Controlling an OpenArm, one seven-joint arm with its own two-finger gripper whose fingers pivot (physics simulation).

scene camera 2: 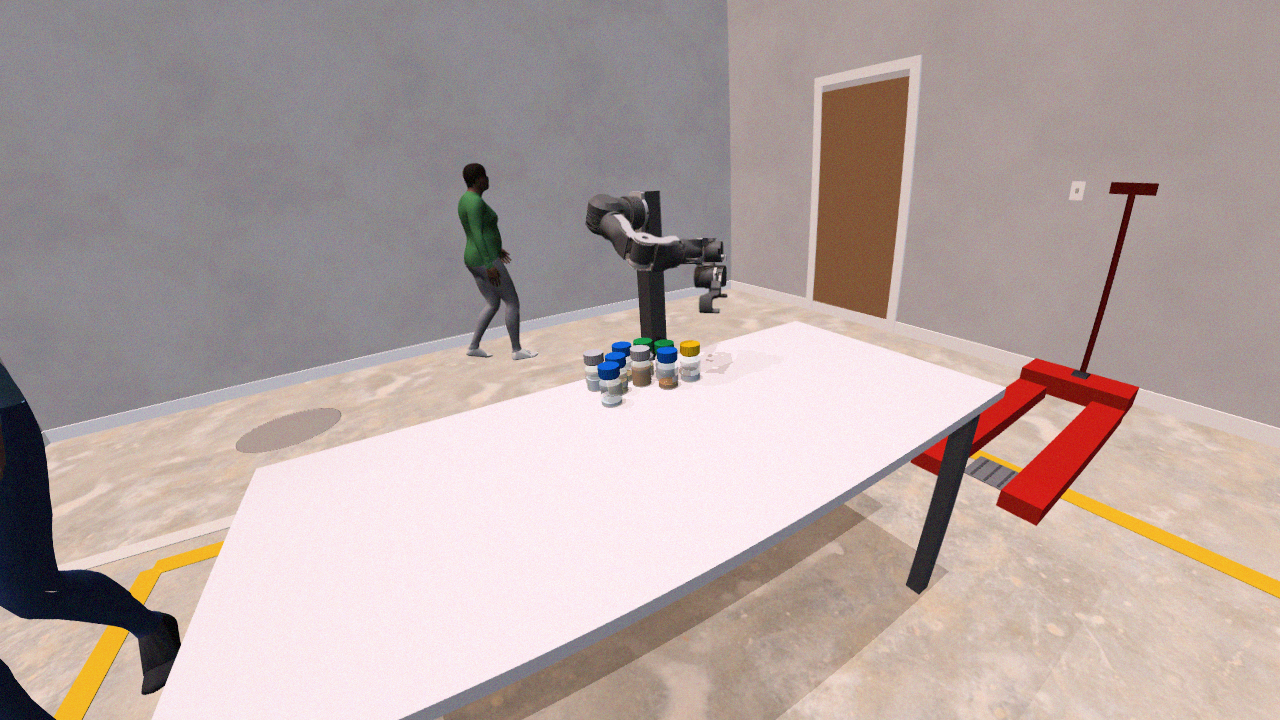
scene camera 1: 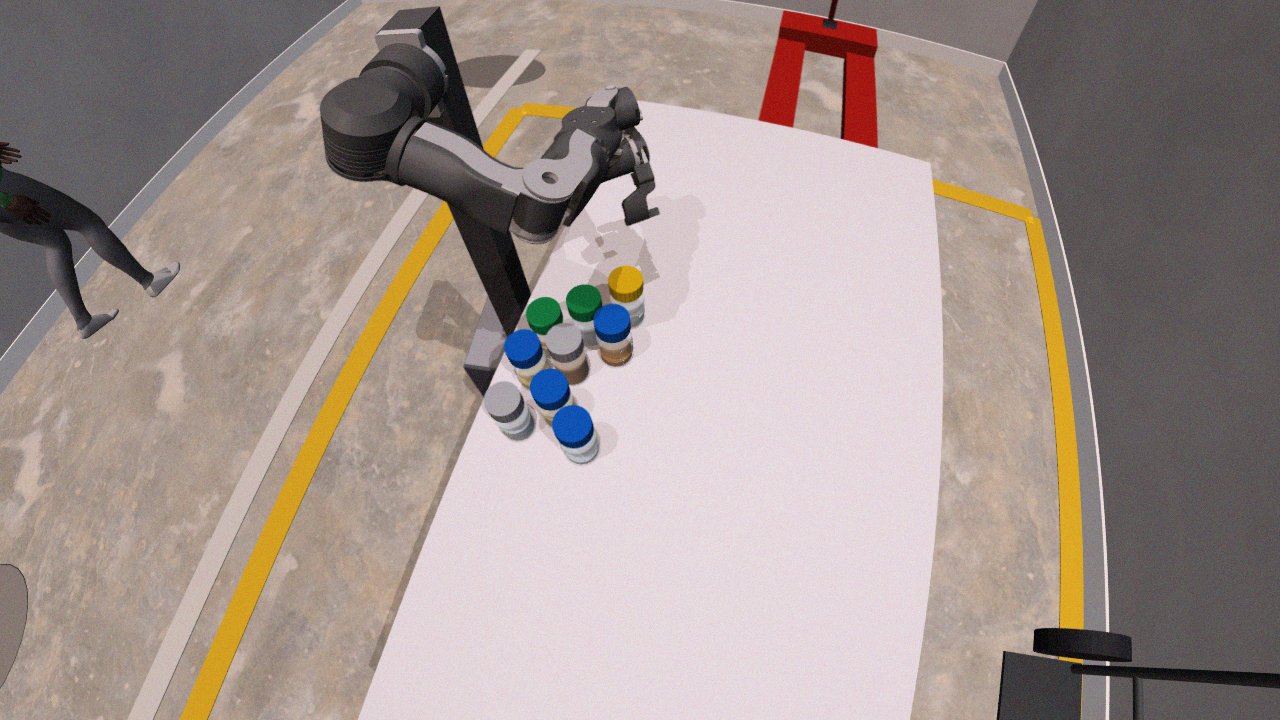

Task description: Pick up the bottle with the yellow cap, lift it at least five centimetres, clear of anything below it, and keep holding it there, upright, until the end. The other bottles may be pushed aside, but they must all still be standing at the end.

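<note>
The bottle with the yellow cap (scene camera 1: 626,286) (scene camera 2: 689,358) stands upright on the table, at the end of the bottle group nearest the gripper. A green-capped bottle (scene camera 1: 583,304) (scene camera 2: 663,347) and a blue-capped bottle (scene camera 1: 614,329) (scene camera 2: 666,365) stand close beside it. My gripper (scene camera 1: 640,211) (scene camera 2: 715,302) is open and empty. It hangs well above the table, beyond the yellow cap in scene camera 1 and up and slightly right of it in scene camera 2. The fingers are seen nearly edge-on, so they overlap and the gap between them is hard to see.
Other upright bottles include a second green-capped one (scene camera 1: 544,315), a grey-capped one (scene camera 1: 566,351) and a front blue-capped one (scene camera 1: 574,431) (scene camera 2: 609,383). The white table (scene camera 1: 760,447) (scene camera 2: 537,501) has its edge beside the robot's column (scene camera 1: 487,259) (scene camera 2: 652,304). A red pallet jack (scene camera 2: 1065,385) stands beyond the table.
</note>
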